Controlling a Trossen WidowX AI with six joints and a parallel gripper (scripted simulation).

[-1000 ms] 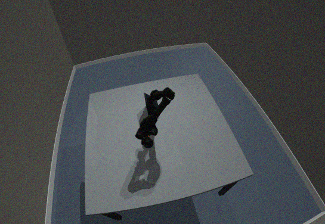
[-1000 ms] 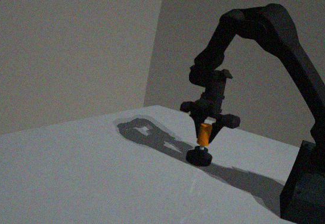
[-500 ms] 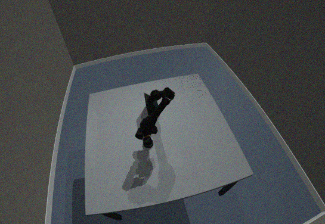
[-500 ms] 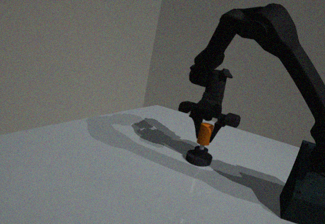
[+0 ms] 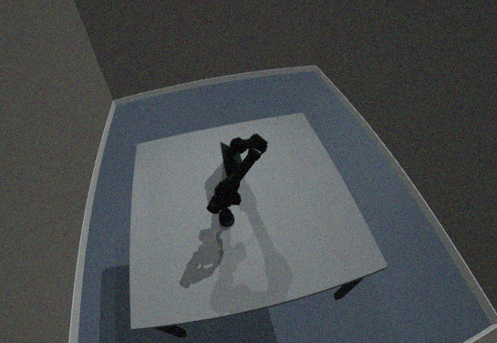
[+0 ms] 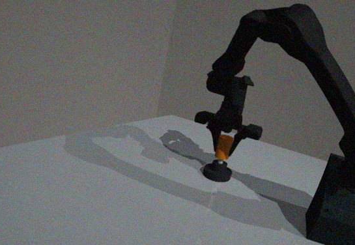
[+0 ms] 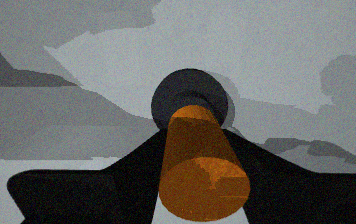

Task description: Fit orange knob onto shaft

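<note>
Right now my gripper tip is 4 cm above the round dark pedestal. Also, from my gripper tip: orange knob (3 cm above).
</note>
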